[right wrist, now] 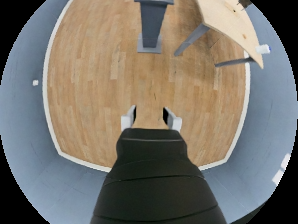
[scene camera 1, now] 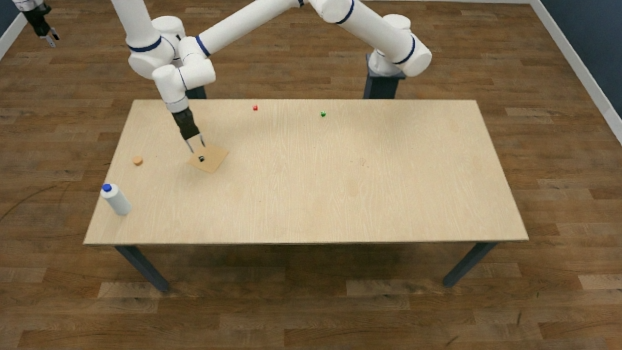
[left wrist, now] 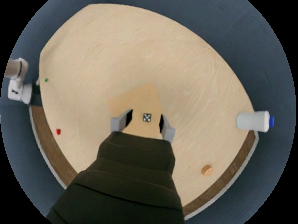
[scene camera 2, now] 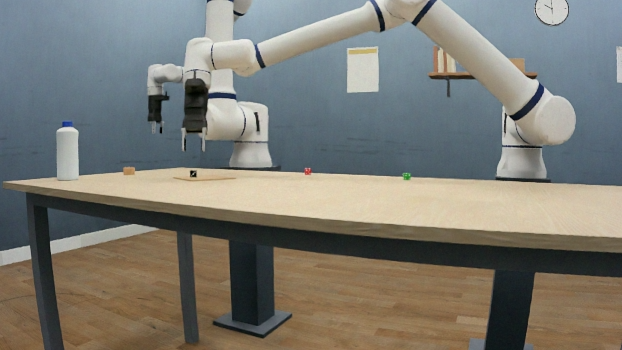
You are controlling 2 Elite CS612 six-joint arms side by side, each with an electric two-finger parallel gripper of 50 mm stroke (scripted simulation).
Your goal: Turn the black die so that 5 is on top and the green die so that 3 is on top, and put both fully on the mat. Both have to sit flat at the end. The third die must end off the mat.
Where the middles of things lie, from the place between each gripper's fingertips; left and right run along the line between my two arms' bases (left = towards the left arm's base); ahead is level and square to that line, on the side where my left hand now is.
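Labels:
The white bottle (scene camera 2: pixel 67 137) is 250 mm ahead of my left hand (scene camera 2: pixel 193 150), 290 mm to the right of it and 20 mm below it. As for the tan mat (scene camera 1: pixel 213 155), my left hand is 10 mm past it and 30 mm to the right of it, and 100 mm above it.
Counted from my right hand, the mat is 83 cm to the left, 65 cm ahead and 17 cm below. The bottle is 10 cm below my right hand, 52 cm to the left of it and 91 cm ahead of it.

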